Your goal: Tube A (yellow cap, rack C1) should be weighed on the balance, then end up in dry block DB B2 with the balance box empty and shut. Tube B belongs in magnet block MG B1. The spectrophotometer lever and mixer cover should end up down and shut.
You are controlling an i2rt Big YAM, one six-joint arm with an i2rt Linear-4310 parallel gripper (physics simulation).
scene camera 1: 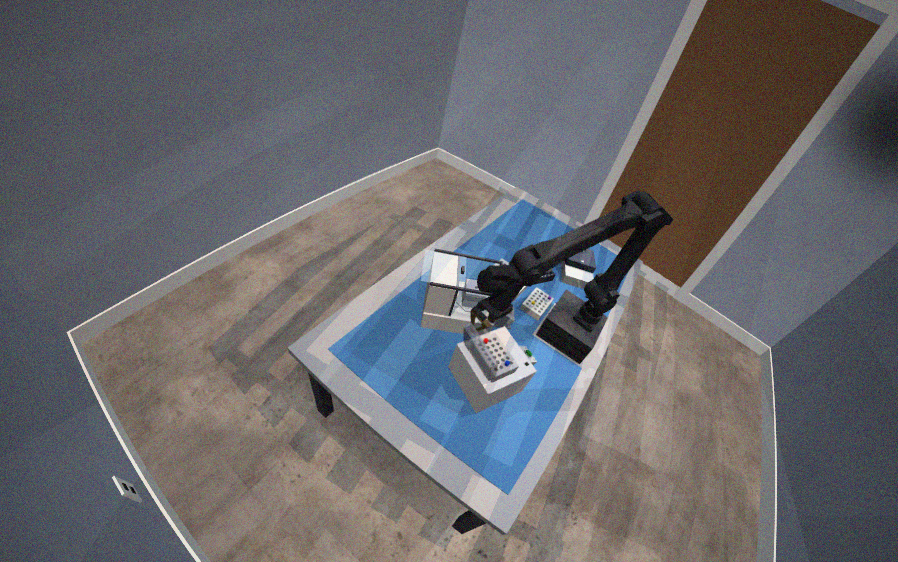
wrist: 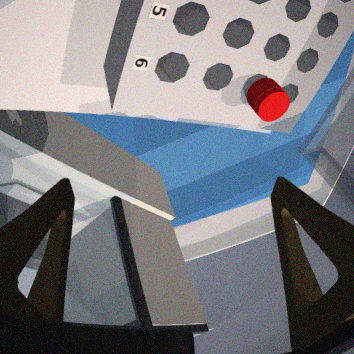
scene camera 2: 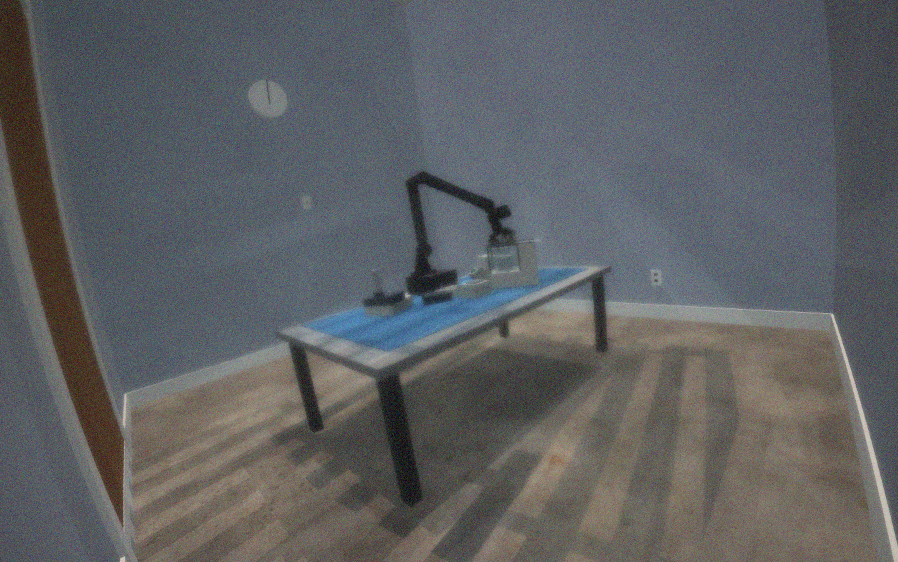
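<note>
My gripper (scene camera 1: 482, 320) (scene camera 2: 504, 237) (wrist: 173, 187) is open and empty, between the balance (scene camera 1: 442, 320) (scene camera 2: 527, 263) and a tall white machine (scene camera 1: 478, 392). The machine bears a holed block with a red-capped tube (scene camera 1: 486, 340) (wrist: 270, 102) and a blue-capped tube (scene camera 1: 507, 363). In the wrist view the red cap is above and right of the fingertips, apart from them, near the row marked 6. A clear cover seems raised at the machine's far side. A white rack (scene camera 1: 537, 302) holds small coloured caps; a yellow one (scene camera 1: 533, 302) shows faintly. Tube B cannot be told. The balance doors' state is unclear.
A white device with a black top (scene camera 1: 578, 273) (scene camera 2: 387, 304) stands beyond the rack; a thin stalk (scene camera 2: 377, 279) rises there. A dark block (scene camera 2: 437, 296) lies near the arm's base (scene camera 1: 570, 328) (scene camera 2: 431, 281). A green part (scene camera 1: 528, 353) is beside the white machine.
</note>
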